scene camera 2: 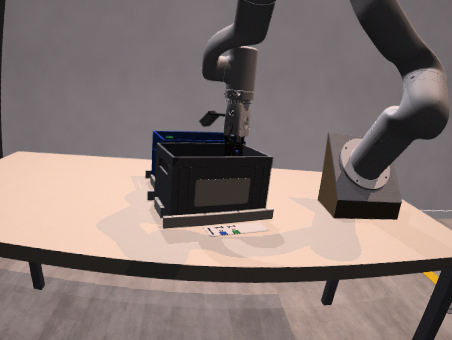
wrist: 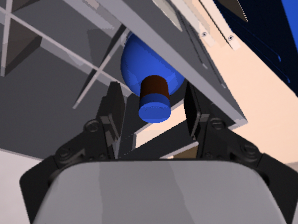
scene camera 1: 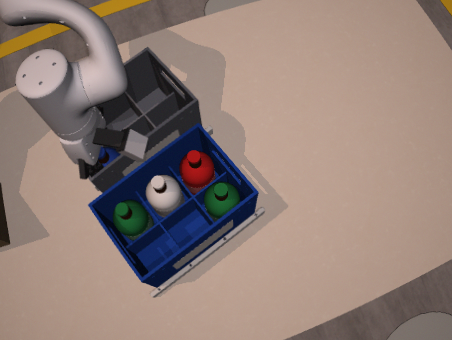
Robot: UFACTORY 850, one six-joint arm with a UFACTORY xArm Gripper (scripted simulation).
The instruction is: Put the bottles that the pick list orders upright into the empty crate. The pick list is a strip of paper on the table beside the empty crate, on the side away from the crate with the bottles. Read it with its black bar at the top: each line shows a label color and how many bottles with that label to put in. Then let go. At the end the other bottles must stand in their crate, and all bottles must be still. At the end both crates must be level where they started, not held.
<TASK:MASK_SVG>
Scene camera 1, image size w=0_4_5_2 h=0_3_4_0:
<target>red bottle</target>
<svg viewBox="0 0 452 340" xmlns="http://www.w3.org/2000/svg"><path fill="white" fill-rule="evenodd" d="M192 150L182 158L179 171L184 185L195 195L214 181L216 176L214 163L210 156L202 151Z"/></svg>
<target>white bottle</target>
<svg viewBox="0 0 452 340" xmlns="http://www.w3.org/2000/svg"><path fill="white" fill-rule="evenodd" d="M162 174L154 176L148 182L146 198L158 215L166 217L185 202L185 198L179 183L173 177Z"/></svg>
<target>green bottle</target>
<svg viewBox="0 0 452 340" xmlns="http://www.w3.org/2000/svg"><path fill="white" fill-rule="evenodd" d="M228 182L220 181L213 183L205 192L204 204L206 212L214 222L240 203L238 190Z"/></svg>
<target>green bottle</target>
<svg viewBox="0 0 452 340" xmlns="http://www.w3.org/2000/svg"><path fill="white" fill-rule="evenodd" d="M124 200L117 204L113 211L113 223L118 231L134 241L154 226L154 221L141 203L135 200Z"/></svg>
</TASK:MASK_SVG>
